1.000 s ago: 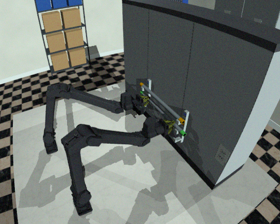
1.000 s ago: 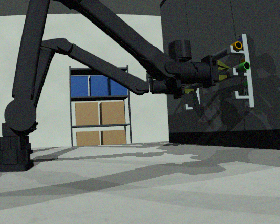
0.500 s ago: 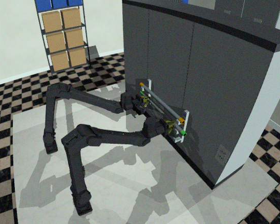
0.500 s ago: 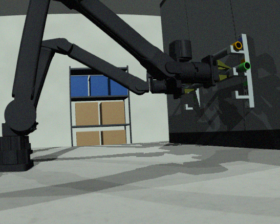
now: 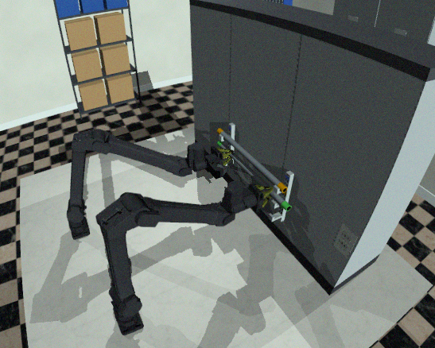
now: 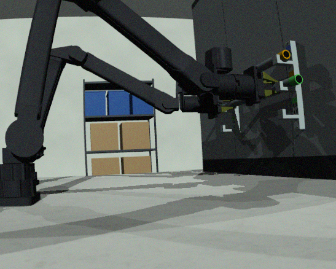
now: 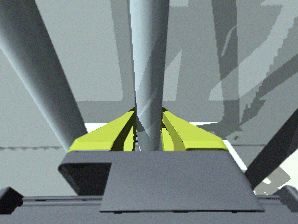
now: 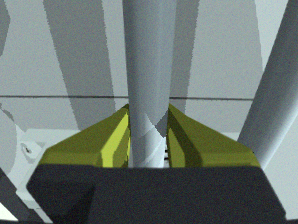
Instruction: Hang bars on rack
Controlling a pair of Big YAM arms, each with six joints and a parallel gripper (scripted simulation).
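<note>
The green-ended bar lies 2 cm ahead of my right hand and 15 cm to the left of it. Round my right hand: grey cabinet wall: 21 cm ahead, 16 cm to the left, 19 cm above; then orange-ended bar: 1 cm ahead, 16 cm to the left, 8 cm above; then wall outlet: 2 cm behind, 36 cm to the right, 4 cm above.
The orange-ended bar is 140 mm to the right of my left hand, 80 mm above it and 30 mm behind it. Also, from my left hand: green-ended bar (150 mm to the right, 20 mm behind); grey cabinet wall (190 mm above, 170 mm ahead, 130 mm to the right); wall outlet (660 mm to the right, 60 mm behind, 40 mm above).
</note>
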